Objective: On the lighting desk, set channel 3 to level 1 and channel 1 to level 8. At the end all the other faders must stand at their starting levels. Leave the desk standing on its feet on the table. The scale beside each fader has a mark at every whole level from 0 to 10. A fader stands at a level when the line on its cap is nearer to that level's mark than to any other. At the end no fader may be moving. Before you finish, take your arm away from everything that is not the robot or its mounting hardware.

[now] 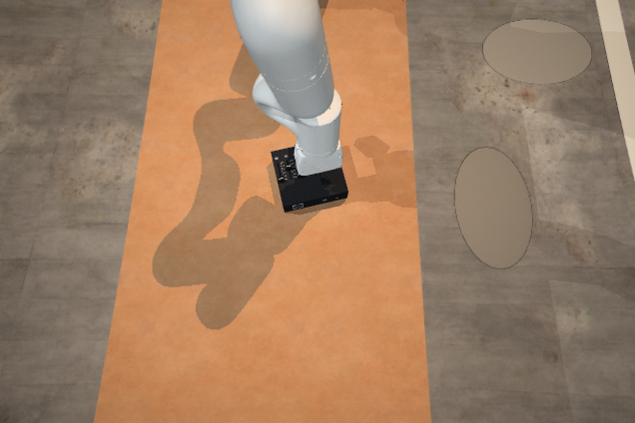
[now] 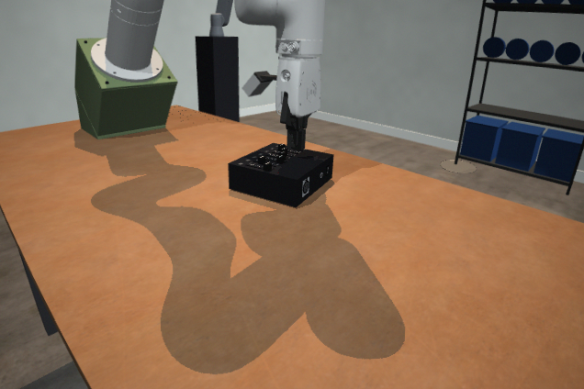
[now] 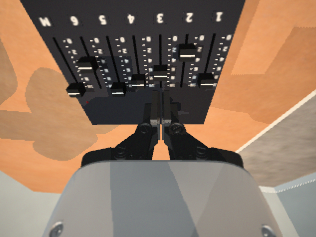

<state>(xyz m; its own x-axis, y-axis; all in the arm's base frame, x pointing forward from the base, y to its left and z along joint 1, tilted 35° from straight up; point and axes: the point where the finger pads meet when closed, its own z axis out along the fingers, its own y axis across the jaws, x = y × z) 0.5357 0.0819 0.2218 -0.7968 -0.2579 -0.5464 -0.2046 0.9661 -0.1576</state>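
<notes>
The channel 3 cap is 3 cm behind my hand, 1 cm to the right of it and 3 cm below it. The rest, counted from my hand: channel 2 cap: 5 cm behind, 1 cm to the left, 3 cm below; channel 1 cap: 3 cm behind, 4 cm to the left, 3 cm below.
</notes>
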